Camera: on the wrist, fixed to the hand. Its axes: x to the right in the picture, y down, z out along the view.
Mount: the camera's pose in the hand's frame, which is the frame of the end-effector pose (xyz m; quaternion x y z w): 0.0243 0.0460 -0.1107 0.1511 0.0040 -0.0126 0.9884
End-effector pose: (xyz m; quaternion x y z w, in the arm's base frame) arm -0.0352 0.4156 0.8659 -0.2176 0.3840 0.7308 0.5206
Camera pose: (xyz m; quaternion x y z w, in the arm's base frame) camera -0.0958 0.3353 0.7963 -0.1442 0.4893 0.6569 0.5552
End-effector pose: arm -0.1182 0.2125 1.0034 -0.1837 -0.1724 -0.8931 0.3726
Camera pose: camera -0.1227 0.1181 0.9257 -0.1195 -0.3062 -0.8622 0.3855
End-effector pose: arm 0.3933 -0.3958 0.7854 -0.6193 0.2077 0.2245 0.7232
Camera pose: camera 0.3838 -0.4976 0.7182 -0.5063 0.2343 0.1789 0.8104
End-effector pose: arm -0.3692 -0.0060 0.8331 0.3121 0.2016 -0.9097 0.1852
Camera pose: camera -0.3112 0.0032 0.7258 0.3376 0.0665 -0.9308 0.1236
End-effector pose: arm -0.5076 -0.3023 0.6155 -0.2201 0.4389 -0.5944 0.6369
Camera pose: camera -0.5747 -0.2896 0.5140 -0.1245 0.3438 -0.6627 0.6535
